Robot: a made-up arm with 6 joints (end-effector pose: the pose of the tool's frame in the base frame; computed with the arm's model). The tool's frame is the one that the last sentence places.
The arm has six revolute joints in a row. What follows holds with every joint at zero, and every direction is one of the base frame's. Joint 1 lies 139.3 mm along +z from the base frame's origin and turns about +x. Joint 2 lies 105.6 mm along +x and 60.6 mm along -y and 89.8 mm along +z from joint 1 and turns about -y. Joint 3 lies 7.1 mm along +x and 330.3 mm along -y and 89.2 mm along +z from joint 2 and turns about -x. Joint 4 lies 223.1 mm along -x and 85.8 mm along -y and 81.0 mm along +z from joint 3 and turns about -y. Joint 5 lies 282.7 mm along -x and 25.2 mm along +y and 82.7 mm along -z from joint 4 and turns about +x. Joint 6 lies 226.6 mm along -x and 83.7 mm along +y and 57.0 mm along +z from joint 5 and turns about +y. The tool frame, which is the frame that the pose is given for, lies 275.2 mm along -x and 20.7 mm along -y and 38.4 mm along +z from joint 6; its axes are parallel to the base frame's.
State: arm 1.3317 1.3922 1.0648 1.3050 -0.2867 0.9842
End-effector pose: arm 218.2 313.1 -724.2 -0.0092 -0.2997 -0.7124 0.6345
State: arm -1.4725 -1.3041 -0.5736 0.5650 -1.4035 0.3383
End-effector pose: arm -288.9 795.7 270.1 -0.8116 0.3815 -0.3814 0.2240
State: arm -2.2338 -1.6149 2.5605 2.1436 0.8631 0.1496
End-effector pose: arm 756.1 302.4 686.5 0.0429 0.9382 0.0987 0.3290
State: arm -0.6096 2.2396 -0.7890 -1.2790 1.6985 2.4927
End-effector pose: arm 209.4 -805.4 389.6 -0.3990 0.7542 0.5166 0.0716
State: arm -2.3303 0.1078 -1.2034 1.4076 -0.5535 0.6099
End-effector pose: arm -314.5 -129.9 -40.4 -0.5784 -0.4371 0.0524 0.6868
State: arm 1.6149 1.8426 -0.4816 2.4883 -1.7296 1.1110
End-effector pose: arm -83.3 -423.0 6.3 -0.6363 0.1464 0.5379 0.5331
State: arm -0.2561 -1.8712 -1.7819 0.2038 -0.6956 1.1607
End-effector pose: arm 597.1 -299.7 1033.3 0.4347 0.8072 -0.3752 0.1364
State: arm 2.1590 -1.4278 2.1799 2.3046 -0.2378 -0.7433
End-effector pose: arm 463.3 600.8 -245.1 -0.5033 0.8130 0.0612 0.2864
